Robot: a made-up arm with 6 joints. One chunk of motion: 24 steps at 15 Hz.
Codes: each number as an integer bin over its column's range. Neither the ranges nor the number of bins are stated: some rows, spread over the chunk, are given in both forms.
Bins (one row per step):
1: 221 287 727 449 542 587
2: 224 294 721 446 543 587
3: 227 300 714 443 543 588
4: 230 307 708 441 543 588
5: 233 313 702 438 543 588
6: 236 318 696 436 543 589
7: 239 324 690 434 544 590
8: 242 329 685 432 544 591
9: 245 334 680 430 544 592
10: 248 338 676 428 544 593
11: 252 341 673 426 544 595
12: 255 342 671 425 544 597
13: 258 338 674 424 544 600
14: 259 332 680 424 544 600
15: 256 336 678 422 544 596
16: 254 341 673 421 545 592
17: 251 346 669 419 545 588
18: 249 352 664 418 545 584
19: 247 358 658 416 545 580
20: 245 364 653 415 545 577
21: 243 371 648 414 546 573
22: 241 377 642 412 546 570
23: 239 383 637 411 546 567
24: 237 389 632 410 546 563
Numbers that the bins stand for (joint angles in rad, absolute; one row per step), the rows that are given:
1: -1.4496 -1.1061 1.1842 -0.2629 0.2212 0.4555
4: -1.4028 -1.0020 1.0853 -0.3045 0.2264 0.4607
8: -1.3403 -0.8875 0.9656 -0.3514 0.2316 0.4763
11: -1.2883 -0.8250 0.9031 -0.3826 0.2316 0.4971
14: -1.2519 -0.8719 0.9395 -0.3930 0.2316 0.5231
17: -1.2935 -0.7990 0.8823 -0.4190 0.2368 0.4607
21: -1.3351 -0.6689 0.7730 -0.4450 0.2420 0.3826
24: -1.3664 -0.5752 0.6897 -0.4659 0.2420 0.3305
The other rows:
2: -1.4340 -1.0697 1.1530 -0.2785 0.2264 0.4555
3: -1.4184 -1.0384 1.1165 -0.2941 0.2264 0.4607
5: -1.3872 -0.9708 1.0541 -0.3201 0.2264 0.4607
6: -1.3716 -0.9447 1.0228 -0.3305 0.2264 0.4659
7: -1.3560 -0.9135 0.9916 -0.3409 0.2316 0.4711
9: -1.3247 -0.8615 0.9395 -0.3618 0.2316 0.4815
10: -1.3091 -0.8406 0.9187 -0.3722 0.2316 0.4867
12: -1.2727 -0.8198 0.8927 -0.3878 0.2316 0.5075
13: -1.2571 -0.8406 0.9083 -0.3930 0.2316 0.5231
15: -1.2675 -0.8511 0.9291 -0.4034 0.2316 0.5023
16: -1.2779 -0.8250 0.9031 -0.4086 0.2368 0.4815
18: -1.3039 -0.7678 0.8563 -0.4242 0.2368 0.4398
19: -1.3143 -0.7365 0.8250 -0.4346 0.2368 0.4190
20: -1.3247 -0.7053 0.7990 -0.4398 0.2368 0.4034
22: -1.3455 -0.6376 0.7417 -0.4555 0.2420 0.3670
23: -1.3560 -0.6064 0.7157 -0.4607 0.2420 0.3514

